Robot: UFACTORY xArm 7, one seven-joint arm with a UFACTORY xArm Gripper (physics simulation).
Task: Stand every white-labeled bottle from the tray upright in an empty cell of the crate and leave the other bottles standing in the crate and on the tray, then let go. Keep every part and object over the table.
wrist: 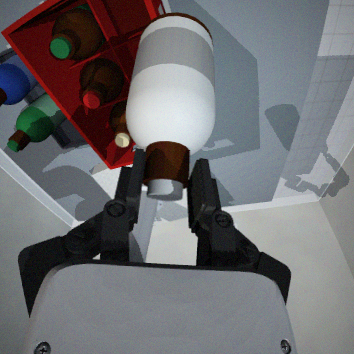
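Pixels of known places: gripper, fingertip midpoint: (168, 167); arm's base, link origin: (143, 198).
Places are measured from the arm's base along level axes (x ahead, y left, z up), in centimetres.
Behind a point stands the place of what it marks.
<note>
My gripper (168, 167) @(x 38.5, y -24.7, z 27.3 cm) is shut on the brown neck of a white-labeled bottle (172, 100) @(x 41.8, y -26.3, z 24.8 cm), with its cap towards me and its base away from me. The bottle overlaps the right side of the red crate (55, 91) @(x 41.9, y -7.6, z 8.7 cm) in the wrist view and hides part of it; its height above the table is hard to tell. In the crate stand brown bottles with a green cap (80, 35) @(x 46.3, y -14.2, z 4.7 cm), a red cap (103, 76) @(x 39.6, y -13.6, z 4.2 cm) and a cream cap (119, 117) @(x 31.7, y -11.8, z 4.3 cm), the last partly hidden. A crate cell at the upper middle shows no bottle.
A blue bottle (14, 84) @(x 45.3, y 2.9, z 3.0 cm) and a green bottle (37, 122) @(x 37.4, y 4.6, z 3.8 cm) are at the left, by the dark tray (61, 135) @(x 27.4, y 12.7, z -7.3 cm). A white surface shows below the crate's near corner. The table (232, 95) @(x 21.2, y -34.0, z -7.8 cm) extends right of the crate, with its pale edge (255, 205) @(x -31.0, y -36.3, z -7.7 cm) nearer me.
</note>
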